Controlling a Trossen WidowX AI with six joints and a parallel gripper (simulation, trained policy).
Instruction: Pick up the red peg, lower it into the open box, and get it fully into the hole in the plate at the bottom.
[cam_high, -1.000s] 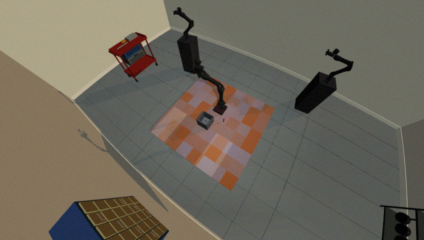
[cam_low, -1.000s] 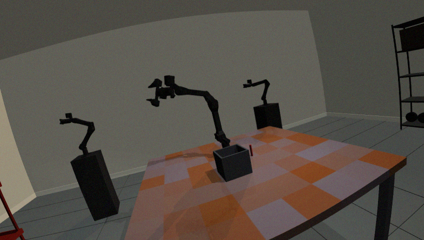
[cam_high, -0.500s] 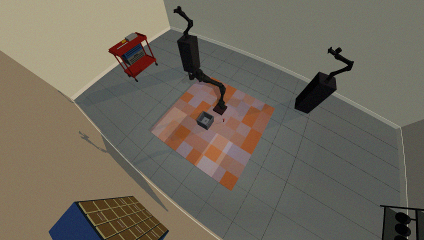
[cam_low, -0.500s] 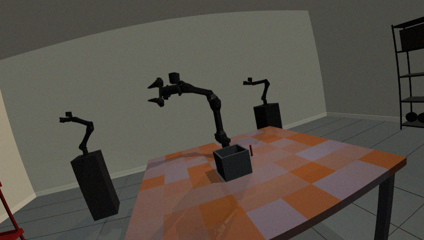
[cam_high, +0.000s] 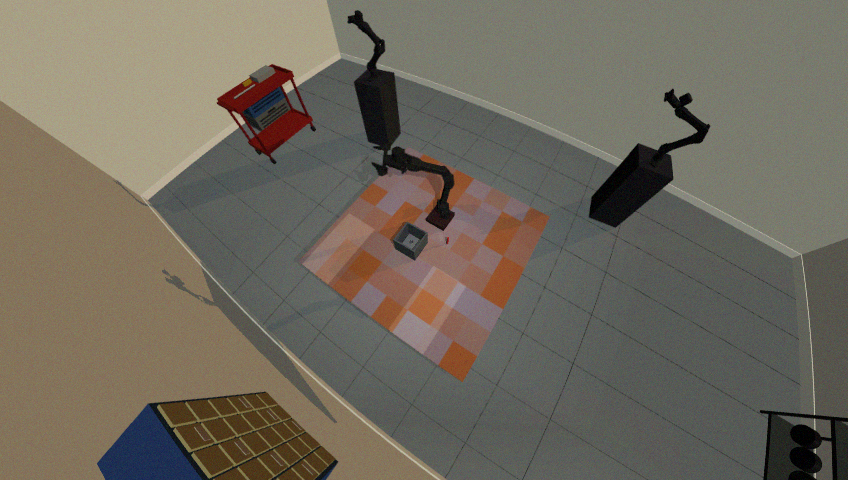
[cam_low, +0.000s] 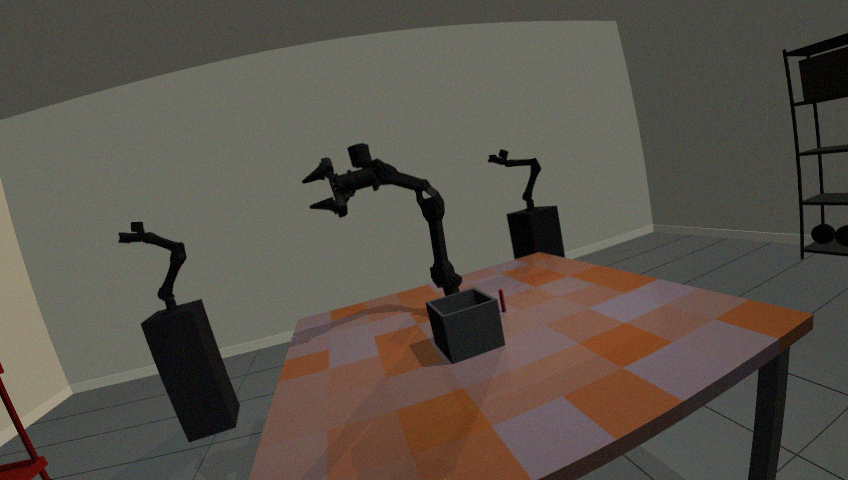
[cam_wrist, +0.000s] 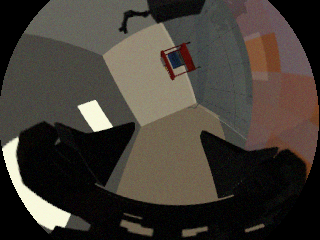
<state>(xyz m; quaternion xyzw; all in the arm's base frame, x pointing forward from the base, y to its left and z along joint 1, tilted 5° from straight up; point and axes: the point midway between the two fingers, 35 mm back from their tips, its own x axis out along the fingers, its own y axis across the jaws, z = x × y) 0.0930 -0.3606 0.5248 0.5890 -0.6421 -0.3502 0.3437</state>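
Right now my gripper tip is 90 mm short of the red peg, 530 mm to the right of it and 490 mm above it.
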